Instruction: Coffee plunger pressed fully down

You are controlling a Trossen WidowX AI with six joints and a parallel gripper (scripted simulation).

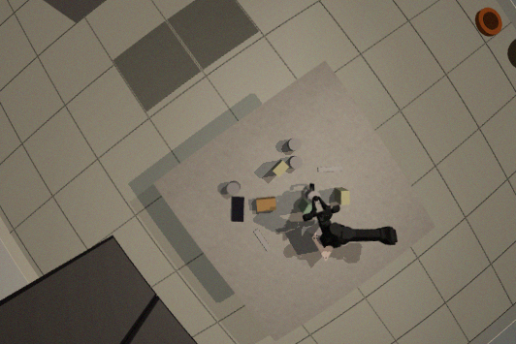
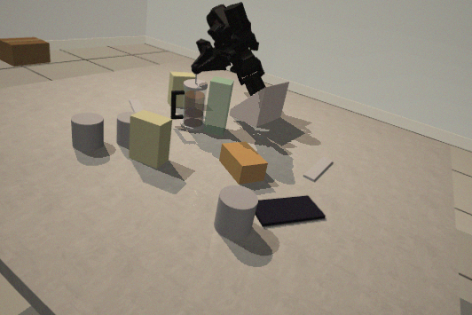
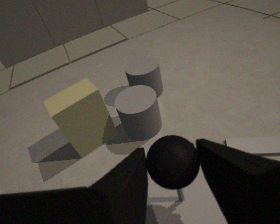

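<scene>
Now: gripper tip 90 mm above the coffee press and 10 mm to the left of it. Also, from my gripper tip: orange box 250 mm to the left, 160 mm below, 60 mm ahead; then dark slab 420 mm to the left, 180 mm below, 110 mm ahead; then green box 100 mm below, 60 mm to the left, 60 mm behind.
</scene>
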